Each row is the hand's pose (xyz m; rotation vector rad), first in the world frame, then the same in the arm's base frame.
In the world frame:
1: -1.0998 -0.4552 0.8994 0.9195 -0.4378 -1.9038
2: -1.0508 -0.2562 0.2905 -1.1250 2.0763 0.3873
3: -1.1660 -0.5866 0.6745 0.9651 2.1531 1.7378
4: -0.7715 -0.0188 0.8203 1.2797 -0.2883 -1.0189
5: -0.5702 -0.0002 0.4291 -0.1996 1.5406 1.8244
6: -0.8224 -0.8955 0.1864 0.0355 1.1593 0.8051
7: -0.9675 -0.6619 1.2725 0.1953 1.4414 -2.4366
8: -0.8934 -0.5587 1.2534 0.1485 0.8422 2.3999
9: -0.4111 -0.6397 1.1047 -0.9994 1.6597 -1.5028
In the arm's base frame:
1: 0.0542 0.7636 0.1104 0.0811 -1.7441 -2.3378
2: 0.0030 0.4485 -0.4472 -0.1688 2.5664 -0.9523
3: -0.1670 0.6657 -0.0069 1.4664 1.5035 0.3684
4: 0.5270 0.5614 -0.0898 0.3397 -1.2935 -1.6043
5: 0.4905 0.1947 -0.3308 0.2951 1.7661 0.3860
6: -0.4290 0.0523 -0.0892 0.0521 1.1947 -0.6042
7: 0.0976 0.8044 0.5529 -0.6404 -0.1815 2.4521
8: 0.2076 0.7592 0.5041 0.2623 1.2018 1.0034
9: 0.3214 0.2692 0.5947 0.3045 -1.4245 2.3899

